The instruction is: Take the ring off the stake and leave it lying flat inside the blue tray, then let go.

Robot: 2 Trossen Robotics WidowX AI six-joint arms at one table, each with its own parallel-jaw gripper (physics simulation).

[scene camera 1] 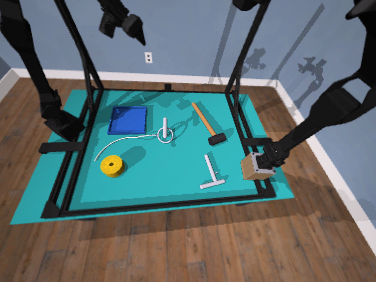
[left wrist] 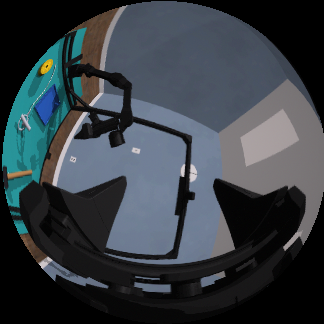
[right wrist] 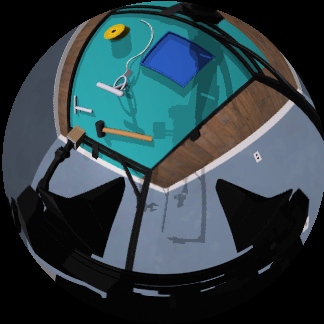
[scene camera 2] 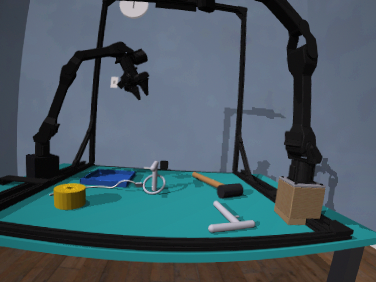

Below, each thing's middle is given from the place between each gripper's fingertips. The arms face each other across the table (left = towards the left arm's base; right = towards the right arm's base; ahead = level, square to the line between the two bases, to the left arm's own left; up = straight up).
Right now my left hand is 14 cm short of the yellow spool [scene camera 2: 71, 196], 28 cm to the left of it and 70 cm above it. The rest, counted from my left hand: blue tray [scene camera 1: 125, 120]: 15 cm behind, 33 cm to the right, 71 cm below.
My right hand is 120 mm short of the blue tray, 90 mm to the left of it and 380 mm above it. Round my right hand: yellow spool: 410 mm ahead, 40 mm to the right, 360 mm below.
